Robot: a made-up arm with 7 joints. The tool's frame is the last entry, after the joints. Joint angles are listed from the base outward. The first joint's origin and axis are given. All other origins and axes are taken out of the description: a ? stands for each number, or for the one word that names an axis. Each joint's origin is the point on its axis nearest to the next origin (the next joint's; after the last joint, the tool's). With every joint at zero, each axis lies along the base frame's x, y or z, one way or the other. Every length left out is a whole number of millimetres.
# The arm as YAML. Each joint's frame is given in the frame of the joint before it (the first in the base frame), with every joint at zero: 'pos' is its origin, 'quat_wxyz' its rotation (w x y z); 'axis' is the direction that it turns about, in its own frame. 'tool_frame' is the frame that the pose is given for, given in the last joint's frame.
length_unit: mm
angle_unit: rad
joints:
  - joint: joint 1
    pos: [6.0, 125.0, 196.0]
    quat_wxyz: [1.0, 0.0, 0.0, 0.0]
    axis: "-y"
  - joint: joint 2
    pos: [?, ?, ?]
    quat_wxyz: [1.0, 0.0, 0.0, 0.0]
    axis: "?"
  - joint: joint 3
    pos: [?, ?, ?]
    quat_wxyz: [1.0, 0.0, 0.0, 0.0]
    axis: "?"
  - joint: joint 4
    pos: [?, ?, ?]
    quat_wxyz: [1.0, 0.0, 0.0, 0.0]
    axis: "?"
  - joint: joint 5
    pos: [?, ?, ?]
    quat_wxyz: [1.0, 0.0, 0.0, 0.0]
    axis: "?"
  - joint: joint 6
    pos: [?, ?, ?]
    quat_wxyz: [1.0, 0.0, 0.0, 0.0]
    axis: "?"
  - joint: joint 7
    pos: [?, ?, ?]
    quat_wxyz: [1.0, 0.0, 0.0, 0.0]
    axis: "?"
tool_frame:
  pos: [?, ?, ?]
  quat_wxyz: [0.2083, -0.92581, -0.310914, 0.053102]
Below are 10 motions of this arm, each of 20 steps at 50 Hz.
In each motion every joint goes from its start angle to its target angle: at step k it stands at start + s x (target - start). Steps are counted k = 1, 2, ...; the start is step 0. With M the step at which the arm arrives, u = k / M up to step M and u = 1 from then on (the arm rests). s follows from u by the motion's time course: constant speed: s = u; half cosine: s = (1 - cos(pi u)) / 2; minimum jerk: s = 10 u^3 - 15 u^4 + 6 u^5.
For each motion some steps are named. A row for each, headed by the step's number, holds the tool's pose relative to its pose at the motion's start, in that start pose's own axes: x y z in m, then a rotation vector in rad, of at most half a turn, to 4 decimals.
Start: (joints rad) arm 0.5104 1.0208 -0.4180 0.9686 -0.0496 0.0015 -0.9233
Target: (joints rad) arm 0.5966 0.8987 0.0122 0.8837 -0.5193 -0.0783 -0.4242
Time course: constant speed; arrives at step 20
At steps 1, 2, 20:
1: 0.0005 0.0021 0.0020 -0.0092 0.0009 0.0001
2: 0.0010 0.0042 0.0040 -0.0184 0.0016 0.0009
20: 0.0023 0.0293 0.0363 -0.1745 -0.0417 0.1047

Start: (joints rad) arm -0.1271 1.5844 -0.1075 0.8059 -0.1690 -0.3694 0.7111
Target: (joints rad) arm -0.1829 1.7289 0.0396 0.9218 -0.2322 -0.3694 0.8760
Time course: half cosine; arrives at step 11
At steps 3, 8, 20:
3: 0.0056 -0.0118 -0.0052 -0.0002 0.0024 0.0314
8: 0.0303 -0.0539 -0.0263 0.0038 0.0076 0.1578
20: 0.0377 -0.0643 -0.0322 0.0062 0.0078 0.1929

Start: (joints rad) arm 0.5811 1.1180 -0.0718 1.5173 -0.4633 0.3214 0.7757
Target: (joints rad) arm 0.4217 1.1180 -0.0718 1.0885 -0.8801 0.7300 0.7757
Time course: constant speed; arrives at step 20
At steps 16, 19, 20:
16: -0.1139 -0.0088 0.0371 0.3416 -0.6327 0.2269
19: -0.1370 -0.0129 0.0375 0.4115 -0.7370 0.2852
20: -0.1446 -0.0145 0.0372 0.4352 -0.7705 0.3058

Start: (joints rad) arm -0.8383 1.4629 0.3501 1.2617 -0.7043 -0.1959 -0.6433
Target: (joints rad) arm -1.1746 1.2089 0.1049 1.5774 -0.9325 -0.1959 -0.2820
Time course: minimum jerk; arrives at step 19
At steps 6, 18, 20:
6: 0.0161 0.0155 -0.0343 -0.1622 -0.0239 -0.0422
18: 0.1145 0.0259 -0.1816 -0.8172 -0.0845 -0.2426
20: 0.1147 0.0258 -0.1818 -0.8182 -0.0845 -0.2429

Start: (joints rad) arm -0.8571 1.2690 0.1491 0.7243 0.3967 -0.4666 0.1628
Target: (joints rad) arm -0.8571 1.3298 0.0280 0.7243 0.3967 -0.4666 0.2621
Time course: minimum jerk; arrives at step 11
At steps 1, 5, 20:
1: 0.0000 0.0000 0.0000 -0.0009 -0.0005 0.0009
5: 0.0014 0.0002 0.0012 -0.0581 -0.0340 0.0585
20: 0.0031 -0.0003 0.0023 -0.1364 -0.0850 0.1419

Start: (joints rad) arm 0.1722 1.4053 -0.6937 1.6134 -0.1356 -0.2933 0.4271
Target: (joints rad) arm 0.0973 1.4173 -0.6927 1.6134 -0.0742 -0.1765 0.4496
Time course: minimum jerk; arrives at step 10
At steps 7, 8, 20:
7: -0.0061 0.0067 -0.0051 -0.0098 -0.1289 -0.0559
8: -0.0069 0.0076 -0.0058 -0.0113 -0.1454 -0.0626
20: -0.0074 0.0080 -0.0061 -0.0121 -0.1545 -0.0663

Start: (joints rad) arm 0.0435 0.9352 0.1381 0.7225 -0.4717 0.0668 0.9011
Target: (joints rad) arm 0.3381 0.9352 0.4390 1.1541 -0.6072 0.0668 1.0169
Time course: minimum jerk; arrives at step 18
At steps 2, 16, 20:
2: 0.0022 -0.0005 -0.0008 0.0007 0.0074 -0.0021
16: 0.1362 -0.0683 -0.1080 0.1758 0.5998 -0.1804
20: 0.1371 -0.0693 -0.1096 0.1793 0.6062 -0.1826

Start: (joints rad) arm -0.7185 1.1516 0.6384 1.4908 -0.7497 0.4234 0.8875
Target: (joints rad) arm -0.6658 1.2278 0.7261 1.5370 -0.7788 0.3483 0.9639
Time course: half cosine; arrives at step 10
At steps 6, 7, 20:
6: 0.0200 -0.0309 0.0005 0.0420 0.0714 -0.0009
7: 0.0240 -0.0376 0.0001 0.0517 0.0861 -0.0003
20: 0.0298 -0.0474 -0.0006 0.0664 0.1075 0.0012

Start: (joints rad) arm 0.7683 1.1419 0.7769 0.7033 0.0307 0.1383 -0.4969
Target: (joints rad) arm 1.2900 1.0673 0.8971 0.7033 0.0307 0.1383 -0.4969
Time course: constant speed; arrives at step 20
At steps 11, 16, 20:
11: 0.0203 0.0270 -0.0062 0.1322 -0.1741 -0.2734
16: 0.0313 0.0386 -0.0082 0.1889 -0.2558 -0.3972
20: 0.0408 0.0474 -0.0094 0.2328 -0.3223 -0.4959

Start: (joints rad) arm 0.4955 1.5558 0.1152 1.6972 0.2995 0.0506 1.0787
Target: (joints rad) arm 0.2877 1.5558 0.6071 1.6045 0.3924 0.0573 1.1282
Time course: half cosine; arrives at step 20
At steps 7, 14, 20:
7: 0.0085 -0.0143 -0.0115 0.0439 0.0440 -0.0323
14: 0.0232 -0.0404 -0.0372 0.1230 0.1352 -0.0932
20: 0.0285 -0.0502 -0.0486 0.1525 0.1740 -0.1168

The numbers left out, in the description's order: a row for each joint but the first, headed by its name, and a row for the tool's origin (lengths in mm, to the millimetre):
joint 2: xyz -40.0 0.0 -4.0, axis +x
joint 3: xyz 0.0 -18.0 -379.0, axis +z
joint 4: xyz 11.0 -4.0 0.0, axis -y
joint 5: xyz 13.0 0.0 -169.0, axis +z
joint 6: xyz 4.0 -28.0 0.0, axis +y
joint 7: xyz 40.0 0.0 -20.0, axis -x
tool: xyz 0.0 2.0 -18.0

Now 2 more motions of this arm.
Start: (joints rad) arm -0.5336 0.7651 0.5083 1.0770 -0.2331 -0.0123 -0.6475
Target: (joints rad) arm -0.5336 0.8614 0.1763 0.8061 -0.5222 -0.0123 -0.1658
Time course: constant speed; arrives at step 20
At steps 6, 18, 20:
6: -0.0218 0.0027 -0.0089 -0.2214 -0.0292 0.1804
18: -0.0663 -0.0097 -0.0229 -0.6243 -0.1027 0.5899
20: -0.0735 -0.0140 -0.0242 -0.6848 -0.1170 0.6647

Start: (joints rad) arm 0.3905 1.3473 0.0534 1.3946 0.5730 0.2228 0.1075
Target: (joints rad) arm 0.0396 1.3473 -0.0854 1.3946 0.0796 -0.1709 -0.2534
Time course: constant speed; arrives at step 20
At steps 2, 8, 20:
2: -0.0109 0.0006 -0.0036 0.0064 0.0355 0.0551
8: -0.0435 0.0001 -0.0175 -0.0085 0.1427 0.2117
20: -0.1048 -0.0138 -0.0590 -0.1812 0.3351 0.4569

